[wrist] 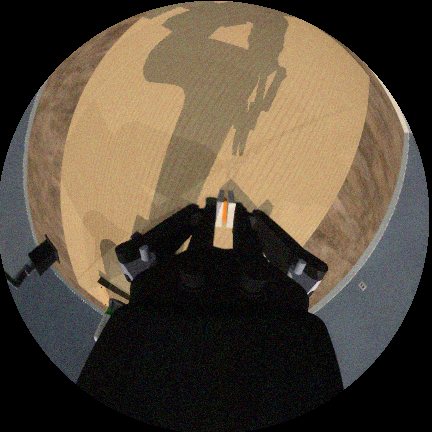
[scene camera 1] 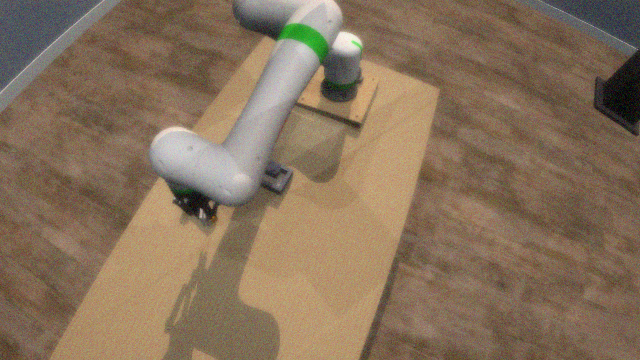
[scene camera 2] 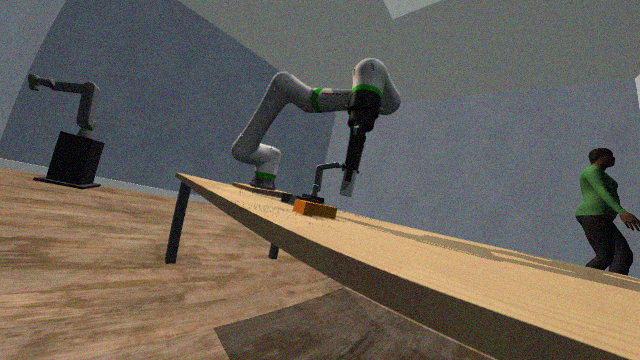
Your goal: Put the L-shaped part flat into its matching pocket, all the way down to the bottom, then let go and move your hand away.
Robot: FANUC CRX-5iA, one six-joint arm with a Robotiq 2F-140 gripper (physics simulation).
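Places are measured from the arm's base along level axes (x right, y ahead, z up), in metres.
Where they show: gripper, fingertip midpoint: point(wrist: 225, 198) point(scene camera 1: 207, 221) point(scene camera 2: 345, 195); arm's base at its link origin: point(scene camera 1: 339, 88) point(scene camera 2: 262, 188).
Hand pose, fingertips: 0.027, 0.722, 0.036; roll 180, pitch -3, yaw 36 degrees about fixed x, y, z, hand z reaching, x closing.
Observation:
Things, the pixels of their top centre, and the offset from my fingertips, as dx, dy, dz. Level surfaces: height alone.
- orange part at its top centre: point(wrist: 243, 219) point(scene camera 2: 320, 204) point(scene camera 1: 198, 210) +0.064, -0.015, -0.037
- grey pocket block at its top centre: point(scene camera 1: 268, 171) point(scene camera 2: 304, 197) -0.035, -0.257, -0.030
- wooden table at its surface level: dz -0.067
The orange part point(scene camera 1: 214, 218) point(scene camera 2: 315, 208) point(wrist: 225, 211) lies on the table in scene camera 2. A bit of it shows beside the fingers in scene camera 1, and a strip shows through the finger gap in the wrist view. Its full outline is hidden. My gripper point(scene camera 1: 205, 219) point(scene camera 2: 346, 191) point(wrist: 225, 198) points down, nearly fully closed with a narrow gap. In scene camera 2 its pale tips hang above table level, right of the part and apart from it, with nothing plainly held. The grey pocket block point(scene camera 1: 276, 187) point(scene camera 2: 287, 198) sits nearer the arm's base, partly covered by the arm in scene camera 1.
The wooden table point(scene camera 1: 325, 240) point(scene camera 2: 450, 260) point(wrist: 310, 115) carries the arm's base plate point(scene camera 1: 362, 107) at its far end. The arm's forearm point(scene camera 1: 265, 110) passes above the table beside the pocket block. A black pedestal point(scene camera 2: 75, 157) and a person in green point(scene camera 2: 600, 195) stand on the floor away from the table.

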